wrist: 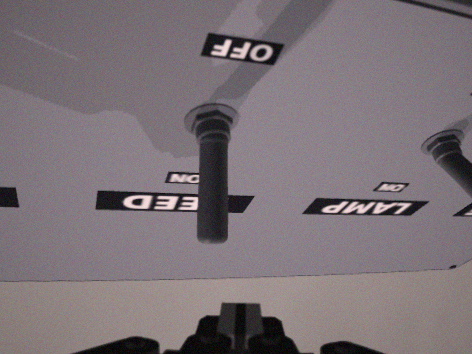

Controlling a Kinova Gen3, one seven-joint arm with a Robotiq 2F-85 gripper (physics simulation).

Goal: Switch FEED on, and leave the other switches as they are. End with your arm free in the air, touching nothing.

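Frame: origin at the arm's base, x left, y back, z up, level; millimetres.
Seen in the pictures: gripper, fingertip midpoint: [240, 329].
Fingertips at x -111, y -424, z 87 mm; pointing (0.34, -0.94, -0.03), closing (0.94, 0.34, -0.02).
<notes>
Offsets run from my fingertips to a thing's middle. "pt": to the spot under its first point.
The FEED switch lever {pt dx -8, dy -13, dz -51 mm} [213, 187] is a dark round rod on a hex collar in the middle of the wrist view. In this view it extends from the collar toward the ON side, and its rod crosses part of the ON label {pt dx -9, dy -65, dz -55 mm} [181, 178] and the FEED label {dx -7, dy -87, dz -42 mm} [155, 201]. The OFF label {pt dx -7, dy +11, dz -97 mm} [242, 49] lies on the other side of the collar. The lettering appears upside down. My gripper [240, 329] is shut and empty at the bottom of the view, with a visible gap between it and the lever's free end.
The LAMP label {dx +113, dy -88, dz -42 mm} [365, 206] lies to the right, with a small ON label [391, 187] by it. A second dark lever {pt dx +108, dy -11, dz -65 mm} [455, 165] is cut off by the right edge. Part of another black label {pt dx -90, dy -87, dz -42 mm} [8, 197] shows at the left edge. The pale panel {dx +53, dy -99, dz -106 mm} [325, 125] ends above my fingers.
</notes>
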